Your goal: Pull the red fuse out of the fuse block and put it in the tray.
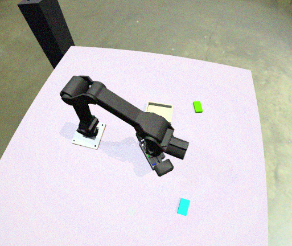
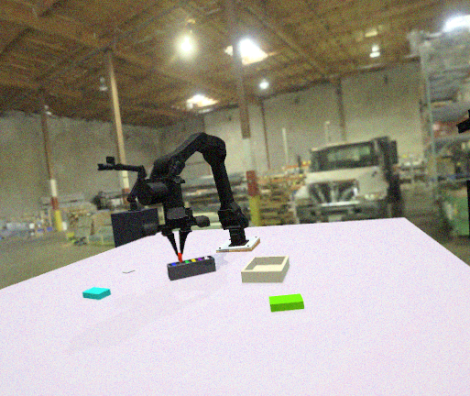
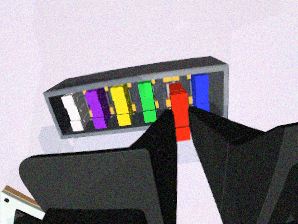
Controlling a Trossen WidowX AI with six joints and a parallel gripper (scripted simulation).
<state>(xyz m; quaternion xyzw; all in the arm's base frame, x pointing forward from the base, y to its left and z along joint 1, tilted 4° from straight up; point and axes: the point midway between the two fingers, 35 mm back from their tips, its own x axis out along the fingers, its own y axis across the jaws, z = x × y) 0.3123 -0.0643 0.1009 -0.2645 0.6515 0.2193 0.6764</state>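
My gripper tip is 250 mm to the right of the beige tray, 60 mm above it and 20 mm past it. Round my gripper tip: green block: 330 mm to the left, 170 mm ahead, 50 mm below; cyan block: 160 mm to the right, 160 mm ahead, 50 mm below; red fuse: 10 mm below.
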